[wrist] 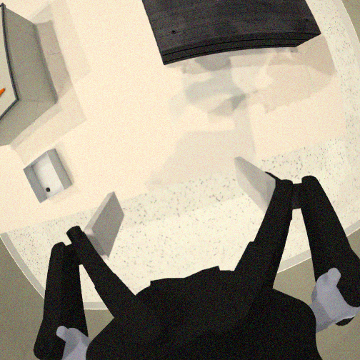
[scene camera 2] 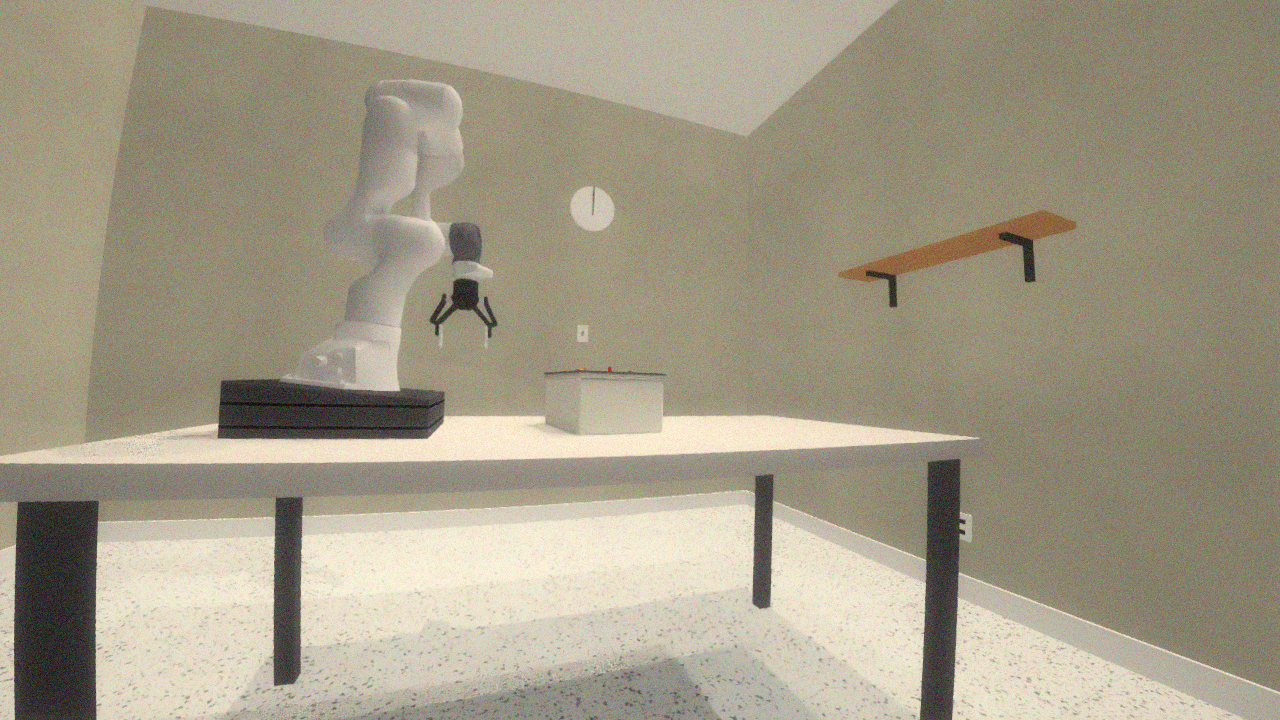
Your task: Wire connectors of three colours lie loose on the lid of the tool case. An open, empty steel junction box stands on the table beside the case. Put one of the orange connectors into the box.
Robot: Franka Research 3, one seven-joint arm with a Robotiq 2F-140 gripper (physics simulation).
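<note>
The pale tool case (scene camera 2: 617, 404) (wrist: 32, 70) stands on the table, cut off at the left edge of the wrist view. Part of an orange connector (wrist: 2, 92) shows on its lid there. In scene camera 2, a red connector (scene camera 2: 610, 368) and other tiny coloured connectors show edge-on along the lid. The open steel junction box (wrist: 61, 169) stands beside the case in the wrist view, empty apart from a small dark spot on its bottom; it does not show in scene camera 2. My gripper (scene camera 2: 463, 340) (wrist: 176, 187) is open and empty, high above the table, between arm base and case in scene camera 2.
The black base block (scene camera 2: 326, 411) (wrist: 235, 27) under the arm stands on the table (scene camera 2: 760, 440) (wrist: 115, 135), to the left of the case in scene camera 2. A wooden shelf (scene camera 2: 966, 246) hangs on the right wall. The table's edge runs below the gripper in the wrist view.
</note>
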